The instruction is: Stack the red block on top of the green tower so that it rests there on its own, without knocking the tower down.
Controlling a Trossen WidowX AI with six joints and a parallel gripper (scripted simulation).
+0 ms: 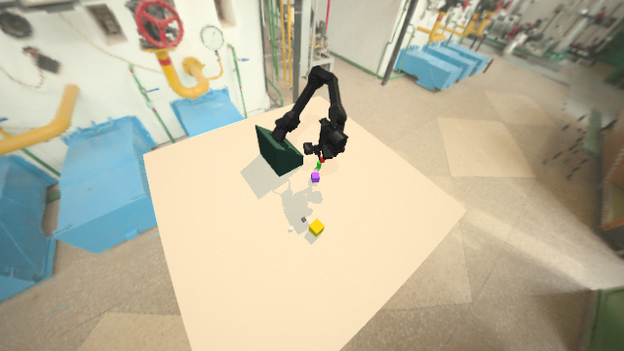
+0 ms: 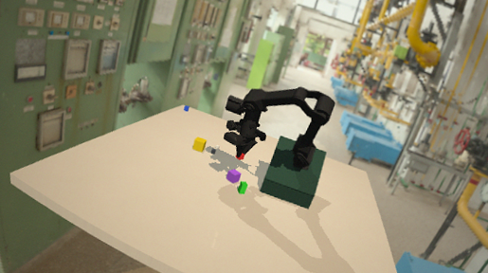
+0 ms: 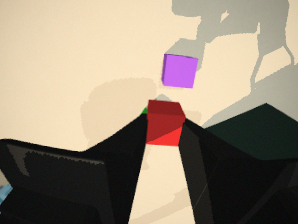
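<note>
My gripper tip is now 30 mm to the left of the purple block and 110 mm above it. Also, from my gripper tip: small blue block 470 mm ahead, 740 mm to the right, 110 mm below; then small red block right at my gripper tip; then yellow block 210 mm ahead, 220 mm to the right, 100 mm below.
</note>
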